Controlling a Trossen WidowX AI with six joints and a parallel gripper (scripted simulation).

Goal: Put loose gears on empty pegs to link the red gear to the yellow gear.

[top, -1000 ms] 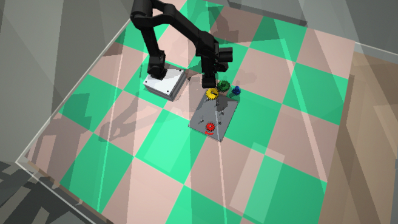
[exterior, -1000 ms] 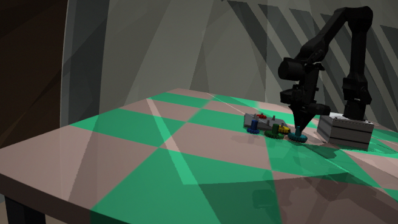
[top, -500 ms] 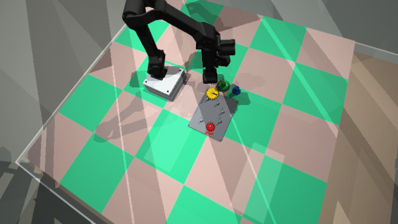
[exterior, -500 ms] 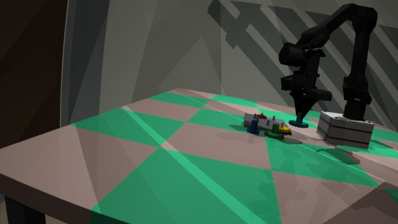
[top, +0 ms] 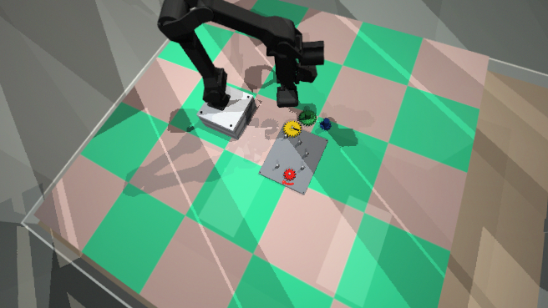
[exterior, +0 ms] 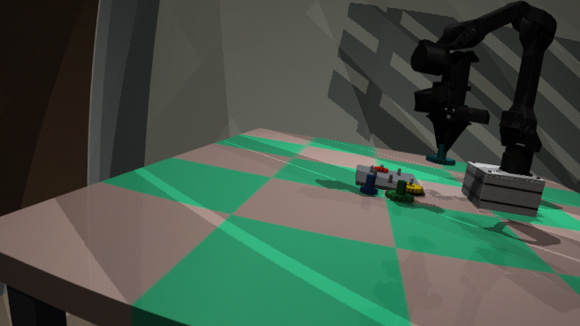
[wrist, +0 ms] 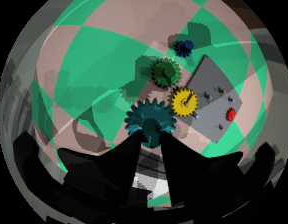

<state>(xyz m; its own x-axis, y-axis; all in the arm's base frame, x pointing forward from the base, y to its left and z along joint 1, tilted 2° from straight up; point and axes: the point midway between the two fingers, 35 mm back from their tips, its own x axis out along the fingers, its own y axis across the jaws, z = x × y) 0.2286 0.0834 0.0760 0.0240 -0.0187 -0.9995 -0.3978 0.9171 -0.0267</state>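
Now: gripper tip 90 mm short of the red gear, 230 mm to the left of it and 110 mm above it. Round my gripper tip: green gear (70 mm ahead, 110 mm below); then yellow gear (40 mm ahead, 60 mm to the right, 110 mm below); then teal gear (10 mm below).
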